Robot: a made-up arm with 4 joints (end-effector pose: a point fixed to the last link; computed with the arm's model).
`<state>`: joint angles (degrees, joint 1 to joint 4).
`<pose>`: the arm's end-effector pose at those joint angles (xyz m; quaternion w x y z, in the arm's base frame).
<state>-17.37 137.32 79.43 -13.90</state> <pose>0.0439 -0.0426 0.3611 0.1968 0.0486 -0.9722 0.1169</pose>
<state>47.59 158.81 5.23 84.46</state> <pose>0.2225 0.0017 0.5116 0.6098 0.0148 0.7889 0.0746</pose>
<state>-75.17 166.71 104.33 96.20</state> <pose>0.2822 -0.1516 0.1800 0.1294 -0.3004 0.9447 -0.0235</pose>
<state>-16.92 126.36 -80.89 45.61</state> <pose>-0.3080 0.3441 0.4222 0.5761 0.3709 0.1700 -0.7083</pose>
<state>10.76 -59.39 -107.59 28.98</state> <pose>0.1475 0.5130 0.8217 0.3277 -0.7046 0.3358 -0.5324</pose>
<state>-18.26 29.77 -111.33 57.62</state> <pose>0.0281 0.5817 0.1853 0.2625 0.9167 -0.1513 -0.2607</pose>
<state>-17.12 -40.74 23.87 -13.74</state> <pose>0.3532 0.2324 0.4607 0.7867 0.1988 0.0913 0.5773</pose>
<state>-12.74 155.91 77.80 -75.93</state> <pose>0.0240 0.0606 0.6772 0.6898 -0.1310 -0.6305 0.3309</pose>
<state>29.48 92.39 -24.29 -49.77</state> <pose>-0.1799 0.5828 0.4452 0.0918 -0.7761 -0.5398 -0.3129</pose>
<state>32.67 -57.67 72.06 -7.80</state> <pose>0.2014 -0.0103 0.5071 0.8838 0.3544 -0.1109 0.2846</pose>
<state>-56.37 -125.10 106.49 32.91</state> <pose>-0.2454 -0.0396 0.5180 0.6345 -0.2899 -0.7040 0.1330</pose>
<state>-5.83 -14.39 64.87 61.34</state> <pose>0.0380 -0.0276 0.6865 0.9706 0.0106 -0.2079 0.1206</pose>
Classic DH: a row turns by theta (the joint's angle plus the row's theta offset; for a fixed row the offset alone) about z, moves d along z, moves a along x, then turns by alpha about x. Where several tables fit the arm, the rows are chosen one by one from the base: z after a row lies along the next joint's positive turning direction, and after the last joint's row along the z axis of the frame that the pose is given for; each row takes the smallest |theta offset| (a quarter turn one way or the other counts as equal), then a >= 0, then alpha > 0; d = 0 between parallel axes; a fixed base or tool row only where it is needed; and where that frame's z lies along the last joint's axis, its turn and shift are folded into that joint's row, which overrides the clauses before.
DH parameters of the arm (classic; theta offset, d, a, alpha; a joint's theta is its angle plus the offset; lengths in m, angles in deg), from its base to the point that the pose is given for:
base (fixed): 90 0.5 0.16 90
joint 1: -80.96 0.0871 0.0346 -109.53
joint 2: 0 0.1881 -0.0671 -70.47
joint 3: -80.96 0.0242 0.01 -90
joint 4: 39.36 0.3597 0.1453 -109.31
tool (fixed): 18.95 0.2712 0 0

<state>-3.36 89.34 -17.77 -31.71</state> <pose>-0.1662 0.3722 0.1950 0.2608 0.7105 0.6481 0.0847</pose>
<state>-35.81 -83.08 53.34 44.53</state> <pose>0.0167 -0.0364 0.6061 0.7550 -0.0143 -0.5632 0.3356</pose>
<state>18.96 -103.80 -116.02 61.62</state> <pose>-0.0124 0.5031 0.8694 0.4926 -0.5800 0.2391 -0.6031</pose>
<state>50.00 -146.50 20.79 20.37</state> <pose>0.0773 -0.0151 0.4425 0.1782 0.2148 -0.9602 -0.0084</pose>
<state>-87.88 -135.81 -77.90 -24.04</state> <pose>-0.2959 0.3748 0.2847 0.3501 0.0119 -0.2379 -0.9059</pose>
